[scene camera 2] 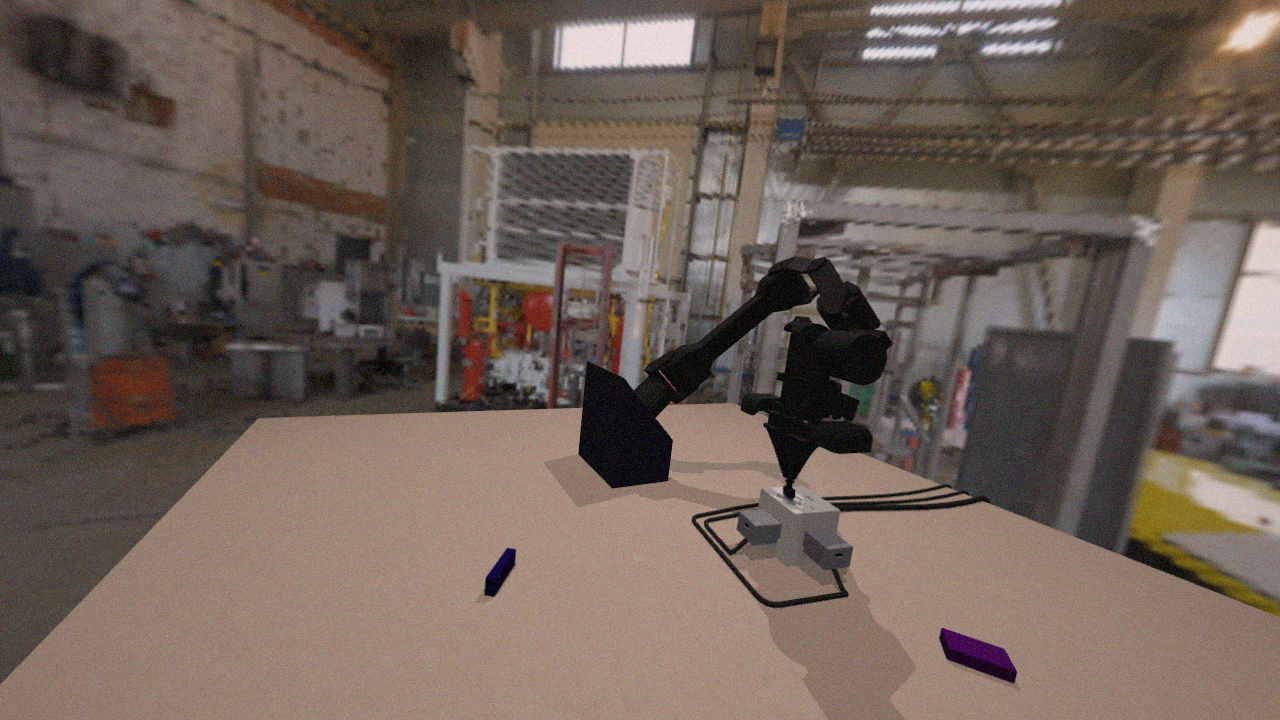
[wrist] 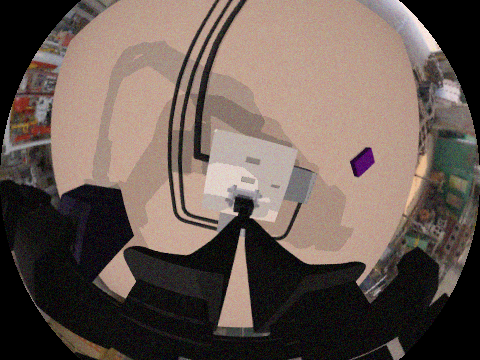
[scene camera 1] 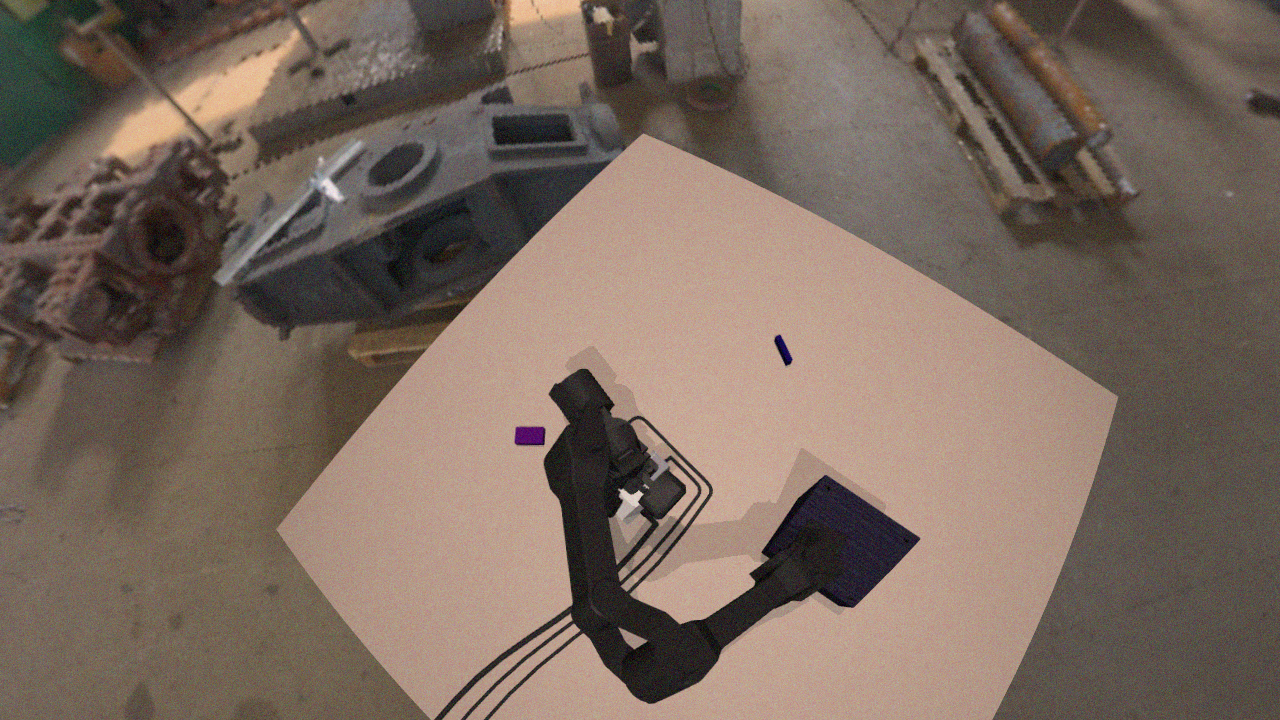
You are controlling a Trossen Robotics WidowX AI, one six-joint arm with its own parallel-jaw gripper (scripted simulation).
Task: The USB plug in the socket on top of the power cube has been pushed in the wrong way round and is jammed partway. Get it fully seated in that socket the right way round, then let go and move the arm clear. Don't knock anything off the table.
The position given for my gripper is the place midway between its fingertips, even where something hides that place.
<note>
I see my gripper (scene camera 2: pixel 788 478) and a blue bar (scene camera 2: pixel 494 581).
My gripper also shows in the wrist view (wrist: pixel 243 222) and in scene camera 1 (scene camera 1: pixel 632 473). The wrist view does not show the blue bar, which is hidden by my gripper.
</note>
